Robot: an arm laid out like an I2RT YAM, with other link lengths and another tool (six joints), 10 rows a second.
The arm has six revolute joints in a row. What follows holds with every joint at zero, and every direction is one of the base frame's.
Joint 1 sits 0.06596 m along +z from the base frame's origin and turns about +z.
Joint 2 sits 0.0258 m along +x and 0.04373 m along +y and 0.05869 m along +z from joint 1 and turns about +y.
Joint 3 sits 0.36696 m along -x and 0.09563 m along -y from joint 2 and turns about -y.
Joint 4 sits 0.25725 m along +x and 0.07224 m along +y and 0.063 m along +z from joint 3 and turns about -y.
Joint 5 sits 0.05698 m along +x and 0.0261 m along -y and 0.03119 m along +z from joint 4 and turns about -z.
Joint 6 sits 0.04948 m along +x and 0.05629 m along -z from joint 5 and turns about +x.
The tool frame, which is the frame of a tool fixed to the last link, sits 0.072 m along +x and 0.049 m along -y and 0.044 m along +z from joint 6; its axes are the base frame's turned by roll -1.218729, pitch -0.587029 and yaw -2.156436 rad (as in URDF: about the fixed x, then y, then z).
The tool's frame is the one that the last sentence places.
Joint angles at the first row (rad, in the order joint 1, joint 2, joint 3, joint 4, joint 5, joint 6):
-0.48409, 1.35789, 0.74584, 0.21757, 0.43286, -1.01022
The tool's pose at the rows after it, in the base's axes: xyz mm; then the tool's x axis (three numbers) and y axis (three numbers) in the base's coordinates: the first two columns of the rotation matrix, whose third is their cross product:
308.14 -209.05 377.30 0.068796 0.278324 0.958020 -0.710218 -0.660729 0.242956
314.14 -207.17 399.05 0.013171 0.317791 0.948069 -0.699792 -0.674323 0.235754
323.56 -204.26 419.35 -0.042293 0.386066 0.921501 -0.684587 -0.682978 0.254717
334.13 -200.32 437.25 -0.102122 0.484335 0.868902 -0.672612 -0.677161 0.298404
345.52 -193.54 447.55 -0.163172 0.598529 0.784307 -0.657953 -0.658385 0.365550
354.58 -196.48 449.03 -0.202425 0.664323 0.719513 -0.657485 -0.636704 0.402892
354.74 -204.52 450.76 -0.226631 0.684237 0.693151 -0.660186 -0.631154 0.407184
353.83 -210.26 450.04 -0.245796 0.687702 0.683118 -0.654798 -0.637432 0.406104
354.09 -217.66 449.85 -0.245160 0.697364 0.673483 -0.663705 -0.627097 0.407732
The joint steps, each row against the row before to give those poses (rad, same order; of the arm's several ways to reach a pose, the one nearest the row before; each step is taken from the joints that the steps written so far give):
0.00060, -0.01727, 0.02982, 0.00942, -0.03556, -0.00975
-0.00085, -0.00317, 0.03743, 0.02962, -0.02827, -0.02424
0.00129, 0.01134, 0.02641, 0.07791, -0.02664, -0.05484
-0.00048, 0.02449, 0.00747, 0.13999, -0.02887, -0.08546
-0.00313, 0.04043, -0.01719, 0.19662, -0.04921, -0.11104
-0.01954, 0.05317, -0.00754, 0.14955, -0.04885, -0.06083
-0.03168, 0.02515, 0.00312, 0.05975, -0.04481, -0.00703
-0.02446, 0.01480, -0.00048, 0.02995, -0.04016, 0.00621
-0.01814, 0.01740, 0.00634, 0.02418, -0.01016, -0.00262

